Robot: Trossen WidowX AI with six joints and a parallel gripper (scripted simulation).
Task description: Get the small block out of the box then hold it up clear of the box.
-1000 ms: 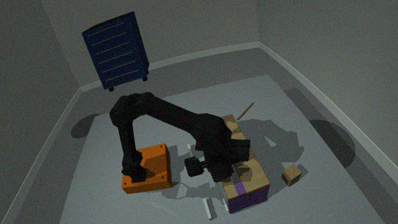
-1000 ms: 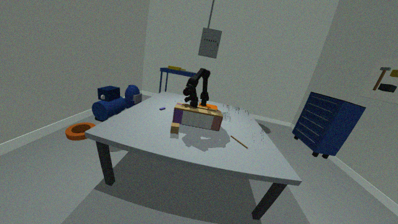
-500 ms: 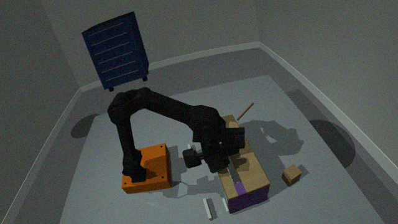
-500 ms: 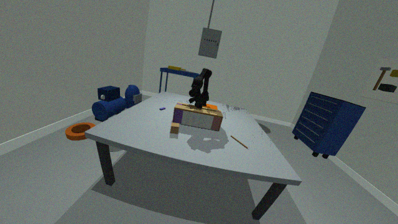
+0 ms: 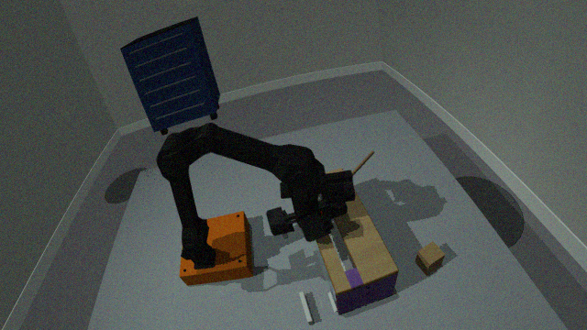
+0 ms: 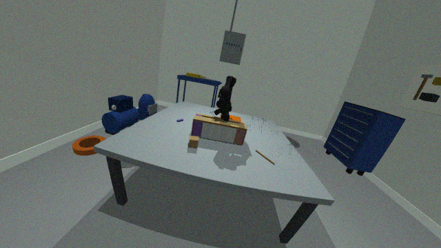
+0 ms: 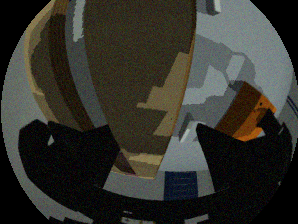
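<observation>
Right now my gripper tip is 50 mm short of the red block and 30 mm to the right of it. The rest, counted from my gripper tip: thin wooden stick (230 mm ahead, 310 mm to the left, 80 mm below); box (40 mm ahead, 50 mm to the right, 20 mm below); tan cube (300 mm ahead, 160 mm to the right, 60 mm below).
</observation>
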